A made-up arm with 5 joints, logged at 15 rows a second.
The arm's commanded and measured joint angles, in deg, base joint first. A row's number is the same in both.
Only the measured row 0 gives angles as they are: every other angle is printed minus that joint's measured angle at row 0.
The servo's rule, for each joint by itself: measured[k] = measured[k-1] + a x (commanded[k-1-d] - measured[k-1]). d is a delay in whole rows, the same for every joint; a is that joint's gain. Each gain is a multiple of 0.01, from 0.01 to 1. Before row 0 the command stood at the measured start. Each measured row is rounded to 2 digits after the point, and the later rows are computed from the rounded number. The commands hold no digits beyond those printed.
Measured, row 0: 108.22 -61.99 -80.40 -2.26 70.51
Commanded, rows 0 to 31: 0.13 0.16 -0.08 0.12 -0.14; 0.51 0.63 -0.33 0.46 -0.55; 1.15 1.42 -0.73 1.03 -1.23; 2.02 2.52 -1.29 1.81 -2.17; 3.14 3.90 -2.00 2.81 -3.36; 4.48 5.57 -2.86 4.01 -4.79; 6.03 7.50 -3.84 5.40 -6.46; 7.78 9.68 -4.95 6.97 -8.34; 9.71 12.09 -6.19 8.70 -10.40; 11.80 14.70 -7.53 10.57 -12.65; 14.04 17.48 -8.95 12.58 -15.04; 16.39 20.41 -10.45 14.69 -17.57; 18.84 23.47 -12.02 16.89 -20.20; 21.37 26.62 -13.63 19.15 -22.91; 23.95 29.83 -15.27 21.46 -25.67; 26.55 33.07 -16.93 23.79 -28.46; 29.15 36.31 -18.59 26.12 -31.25; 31.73 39.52 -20.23 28.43 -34.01; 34.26 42.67 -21.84 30.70 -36.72; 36.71 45.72 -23.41 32.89 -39.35; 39.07 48.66 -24.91 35.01 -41.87; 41.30 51.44 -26.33 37.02 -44.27; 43.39 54.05 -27.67 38.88 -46.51; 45.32 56.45 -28.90 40.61 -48.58; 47.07 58.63 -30.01 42.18 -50.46; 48.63 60.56 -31.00 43.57 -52.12; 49.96 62.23 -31.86 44.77 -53.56; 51.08 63.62 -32.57 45.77 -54.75; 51.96 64.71 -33.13 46.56 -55.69; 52.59 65.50 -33.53 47.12 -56.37; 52.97 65.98 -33.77 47.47 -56.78; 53.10 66.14 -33.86 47.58 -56.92
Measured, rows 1 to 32: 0.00 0.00 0.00 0.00 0.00; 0.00 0.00 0.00 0.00 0.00; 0.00 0.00 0.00 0.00 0.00; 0.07 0.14 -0.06 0.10 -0.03; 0.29 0.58 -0.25 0.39 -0.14; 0.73 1.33 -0.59 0.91 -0.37; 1.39 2.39 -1.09 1.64 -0.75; 2.28 3.73 -1.74 2.59 -1.30; 3.40 5.37 -2.54 3.74 -2.03; 4.74 7.27 -3.46 5.08 -2.96; 6.29 9.41 -4.52 6.61 -4.09; 8.03 11.80 -5.71 8.30 -5.42; 9.95 14.38 -7.00 10.14 -6.94; 12.04 17.14 -8.38 12.12 -8.64; 14.26 20.05 -9.85 14.20 -10.52; 16.60 23.09 -11.39 16.38 -12.55; 19.03 26.23 -12.98 18.62 -14.73; 21.54 29.43 -14.61 20.92 -17.03; 24.10 32.67 -16.26 23.24 -19.43; 26.68 35.91 -17.91 25.57 -21.91; 29.26 39.12 -19.56 27.89 -24.45; 31.81 42.28 -21.18 30.17 -27.03; 34.31 45.34 -22.76 32.37 -29.62; 36.74 48.29 -24.29 34.51 -32.19; 39.07 51.09 -25.74 36.54 -34.73; 41.27 53.72 -27.11 38.44 -37.20; 43.34 56.15 -28.38 40.20 -39.59; 45.24 58.36 -29.54 41.80 -41.87; 46.97 60.32 -30.58 43.23 -44.02; 48.49 62.02 -31.49 44.48 -46.02; 49.81 63.44 -32.26 45.52 -47.85; 50.91 64.57 -32.88 46.36 -49.50
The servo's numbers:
d 3
a 0.51 0.89 0.71 0.81 0.21

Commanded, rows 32 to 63: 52.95 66.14 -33.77 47.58 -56.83; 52.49 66.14 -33.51 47.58 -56.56; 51.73 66.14 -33.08 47.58 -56.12; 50.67 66.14 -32.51 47.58 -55.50; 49.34 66.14 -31.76 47.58 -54.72; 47.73 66.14 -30.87 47.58 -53.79; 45.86 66.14 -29.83 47.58 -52.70; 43.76 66.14 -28.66 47.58 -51.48; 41.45 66.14 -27.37 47.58 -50.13; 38.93 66.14 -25.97 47.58 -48.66; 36.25 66.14 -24.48 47.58 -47.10; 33.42 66.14 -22.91 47.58 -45.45; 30.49 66.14 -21.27 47.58 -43.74; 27.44 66.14 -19.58 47.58 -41.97; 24.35 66.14 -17.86 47.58 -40.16; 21.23 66.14 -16.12 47.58 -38.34; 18.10 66.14 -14.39 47.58 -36.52; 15.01 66.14 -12.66 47.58 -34.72; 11.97 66.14 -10.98 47.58 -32.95; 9.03 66.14 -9.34 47.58 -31.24; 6.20 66.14 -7.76 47.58 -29.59; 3.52 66.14 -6.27 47.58 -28.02; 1.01 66.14 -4.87 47.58 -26.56; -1.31 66.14 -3.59 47.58 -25.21; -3.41 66.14 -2.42 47.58 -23.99; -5.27 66.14 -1.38 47.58 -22.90; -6.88 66.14 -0.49 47.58 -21.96; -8.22 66.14 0.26 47.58 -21.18; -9.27 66.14 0.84 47.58 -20.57; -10.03 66.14 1.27 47.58 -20.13; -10.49 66.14 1.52 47.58 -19.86; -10.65 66.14 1.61 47.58 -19.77
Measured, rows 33 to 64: 51.77 65.40 -33.34 46.98 -50.94; 52.38 65.92 -33.65 47.38 -52.17; 52.75 66.12 -33.80 47.54 -53.17; 52.85 66.14 -33.78 47.57 -53.94; 52.67 66.14 -33.59 47.58 -54.49; 52.19 66.14 -33.23 47.58 -54.83; 51.41 66.14 -32.72 47.58 -54.97; 50.35 66.14 -32.04 47.58 -54.92; 49.01 66.14 -31.21 47.58 -54.68; 47.40 66.14 -30.23 47.58 -54.26; 45.54 66.14 -29.12 47.58 -53.68; 43.45 66.14 -27.88 47.58 -52.93; 41.14 66.14 -26.52 47.58 -52.03; 38.65 66.14 -25.07 47.58 -50.99; 35.98 66.14 -23.54 47.58 -49.83; 33.18 66.14 -21.93 47.58 -48.55; 30.25 66.14 -20.26 47.58 -47.17; 27.24 66.14 -18.56 47.58 -45.70; 24.17 66.14 -16.83 47.58 -44.15; 21.07 66.14 -15.10 47.58 -42.55; 17.98 66.14 -13.37 47.58 -40.91; 14.91 66.14 -11.67 47.58 -39.24; 11.91 66.14 -10.02 47.58 -37.56; 9.00 66.14 -8.42 47.58 -35.89; 6.21 66.14 -6.89 47.58 -34.24; 3.56 66.14 -5.46 47.58 -32.63; 1.08 66.14 -4.13 47.58 -31.07; -1.21 66.14 -2.92 47.58 -29.58; -3.28 66.14 -1.83 47.58 -28.18; -5.12 66.14 -0.88 47.58 -26.87; -6.70 66.14 -0.07 47.58 -25.68; -8.01 66.14 0.58 47.58 -24.61
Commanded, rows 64 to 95: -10.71 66.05 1.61 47.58 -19.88; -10.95 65.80 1.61 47.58 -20.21; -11.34 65.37 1.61 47.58 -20.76; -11.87 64.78 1.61 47.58 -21.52; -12.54 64.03 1.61 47.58 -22.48; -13.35 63.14 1.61 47.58 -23.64; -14.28 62.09 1.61 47.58 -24.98; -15.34 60.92 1.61 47.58 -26.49; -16.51 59.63 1.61 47.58 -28.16; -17.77 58.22 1.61 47.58 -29.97; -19.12 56.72 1.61 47.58 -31.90; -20.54 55.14 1.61 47.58 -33.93; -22.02 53.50 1.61 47.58 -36.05; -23.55 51.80 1.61 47.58 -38.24; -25.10 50.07 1.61 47.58 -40.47; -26.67 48.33 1.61 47.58 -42.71; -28.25 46.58 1.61 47.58 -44.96; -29.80 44.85 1.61 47.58 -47.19; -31.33 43.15 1.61 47.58 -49.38; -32.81 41.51 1.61 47.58 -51.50; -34.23 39.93 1.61 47.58 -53.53; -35.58 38.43 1.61 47.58 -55.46; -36.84 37.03 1.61 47.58 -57.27; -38.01 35.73 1.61 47.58 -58.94; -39.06 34.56 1.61 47.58 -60.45; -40.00 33.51 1.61 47.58 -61.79; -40.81 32.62 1.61 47.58 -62.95; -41.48 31.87 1.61 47.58 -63.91; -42.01 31.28 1.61 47.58 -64.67; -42.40 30.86 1.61 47.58 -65.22; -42.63 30.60 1.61 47.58 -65.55; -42.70 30.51 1.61 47.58 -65.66
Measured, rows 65 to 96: -9.04 66.14 1.07 47.58 -23.67; -9.78 66.14 1.39 47.58 -22.87; -10.22 66.14 1.55 47.58 -22.22; -10.47 66.06 1.59 47.58 -21.73; -10.71 65.83 1.60 47.58 -21.41; -11.03 65.42 1.61 47.58 -21.27; -11.46 64.85 1.61 47.58 -21.32; -12.01 64.12 1.61 47.58 -21.56; -12.69 63.25 1.61 47.58 -22.00; -13.50 62.22 1.61 47.58 -22.63; -14.44 61.06 1.61 47.58 -23.44; -15.50 59.79 1.61 47.58 -24.43; -16.66 58.39 1.61 47.58 -25.59; -17.91 56.90 1.61 47.58 -26.92; -19.25 55.33 1.61 47.58 -28.39; -20.66 53.70 1.61 47.58 -30.00; -22.13 52.01 1.61 47.58 -31.73; -23.64 50.28 1.61 47.58 -33.57; -25.19 48.54 1.61 47.58 -35.49; -26.75 46.80 1.61 47.58 -37.48; -28.31 45.06 1.61 47.58 -39.52; -29.85 43.36 1.61 47.58 -41.59; -31.36 41.71 1.61 47.58 -43.67; -32.82 40.13 1.61 47.58 -45.74; -34.23 38.62 1.61 47.58 -47.78; -35.56 37.20 1.61 47.58 -49.77; -36.81 35.89 1.61 47.58 -51.70; -37.96 34.71 1.61 47.58 -53.54; -39.00 33.64 1.61 47.58 -55.27; -39.92 32.73 1.61 47.58 -56.88; -40.72 31.96 1.61 47.58 -58.36; -41.38 31.35 1.61 47.58 -59.69
